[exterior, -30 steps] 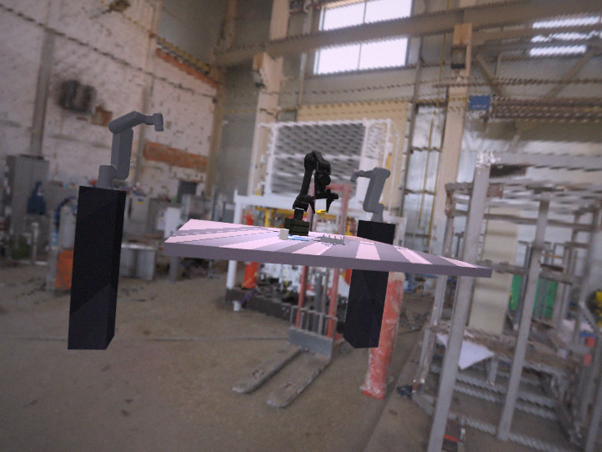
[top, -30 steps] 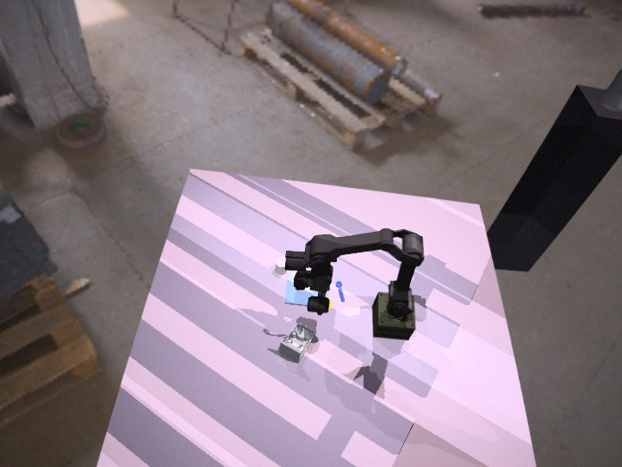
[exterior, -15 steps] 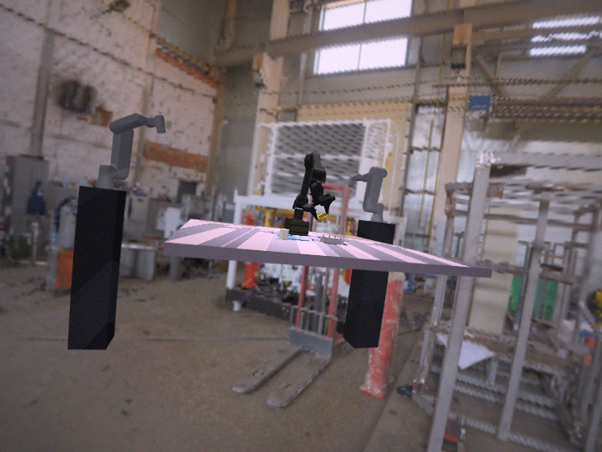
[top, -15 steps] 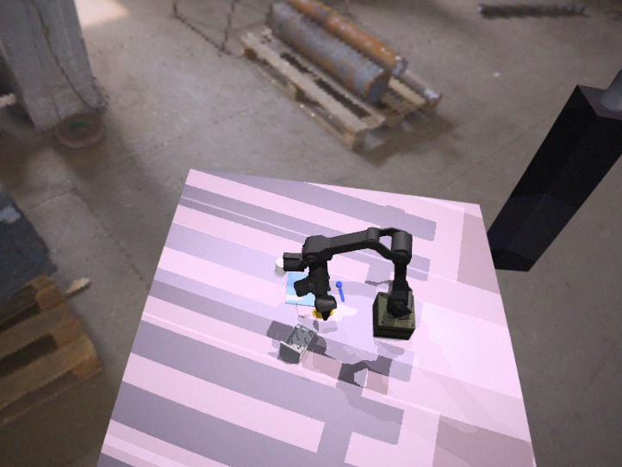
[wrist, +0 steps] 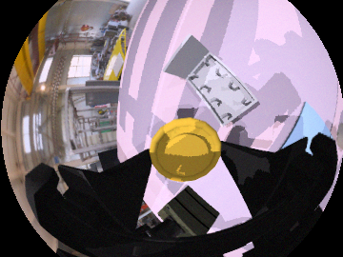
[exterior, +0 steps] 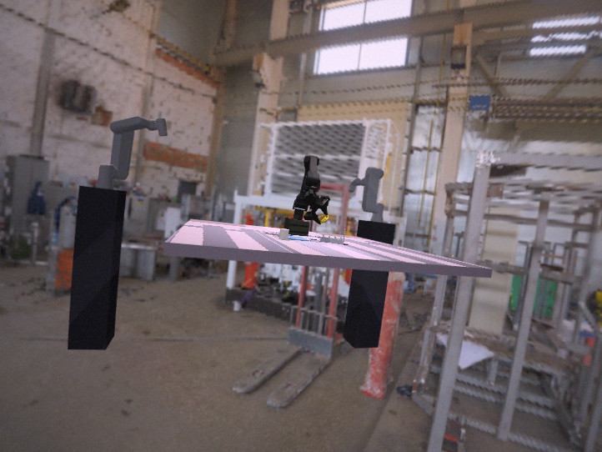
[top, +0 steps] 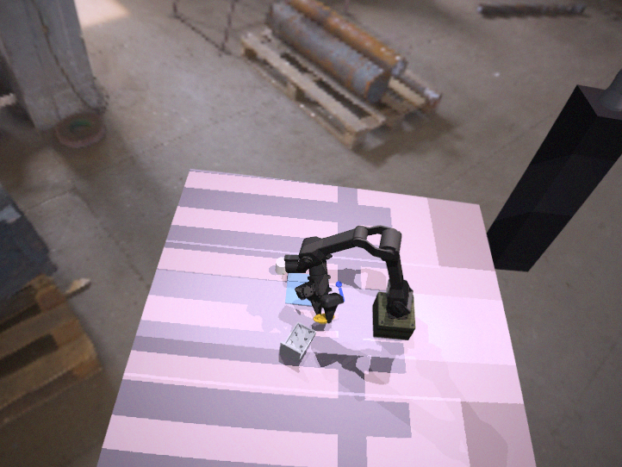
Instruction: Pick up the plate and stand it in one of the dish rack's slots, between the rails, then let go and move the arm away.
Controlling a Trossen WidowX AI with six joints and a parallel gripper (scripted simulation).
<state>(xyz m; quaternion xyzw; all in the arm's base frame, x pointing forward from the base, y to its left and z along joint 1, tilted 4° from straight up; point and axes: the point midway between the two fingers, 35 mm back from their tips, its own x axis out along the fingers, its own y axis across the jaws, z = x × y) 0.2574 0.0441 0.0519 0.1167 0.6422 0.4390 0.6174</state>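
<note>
The grey dish rack is 70 mm ahead of my gripper tip, 30 mm to the left of it and 90 mm below it. Round my gripper tip: yellow plate (right at my gripper tip); white cup (150 mm ahead, 260 mm to the right, 90 mm below); blue spoon (70 mm behind, 190 mm to the right, 110 mm below).
</note>
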